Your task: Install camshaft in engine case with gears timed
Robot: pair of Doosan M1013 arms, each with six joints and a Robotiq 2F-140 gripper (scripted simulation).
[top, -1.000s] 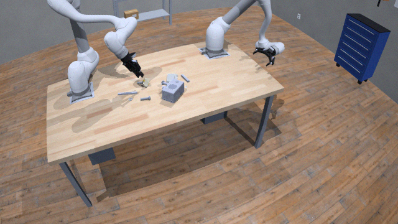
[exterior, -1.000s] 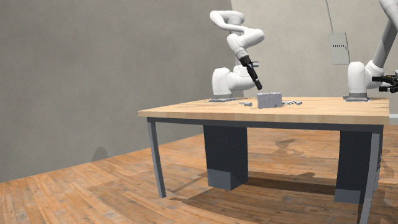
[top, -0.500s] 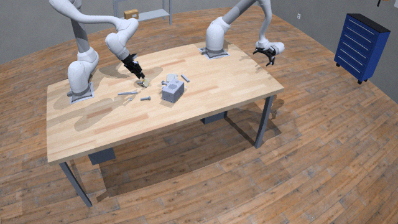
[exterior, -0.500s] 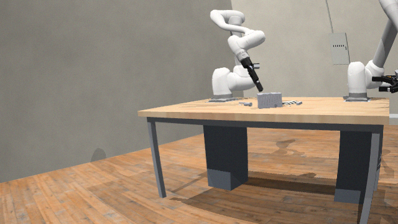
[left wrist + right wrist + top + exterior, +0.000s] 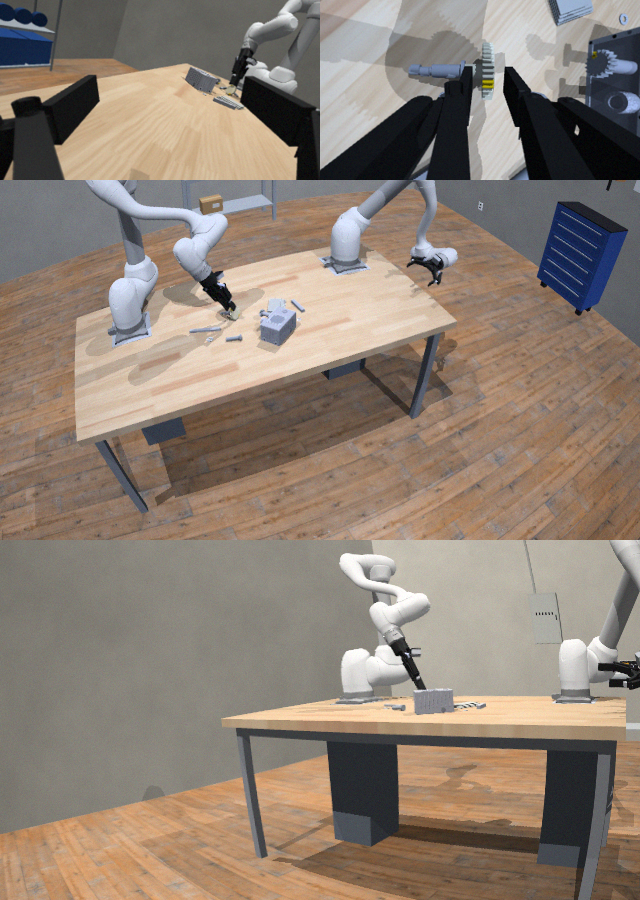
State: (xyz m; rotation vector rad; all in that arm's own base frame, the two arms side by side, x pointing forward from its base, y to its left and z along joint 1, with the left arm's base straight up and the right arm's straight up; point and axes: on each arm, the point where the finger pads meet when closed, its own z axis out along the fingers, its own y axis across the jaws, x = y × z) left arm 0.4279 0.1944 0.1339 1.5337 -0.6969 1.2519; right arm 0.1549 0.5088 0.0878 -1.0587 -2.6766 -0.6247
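Note:
Right now my right hand is 100 mm short of the small crank gear, 120 mm to the right of it and 30 mm above it. The rest, counted from my right hand: bolt-like part: 150 mm ahead, 20 mm to the right, 80 mm below; long rod: 20 mm ahead, 130 mm to the right, 80 mm below; small ring: 90 mm ahead, 130 mm to the right, 90 mm below.

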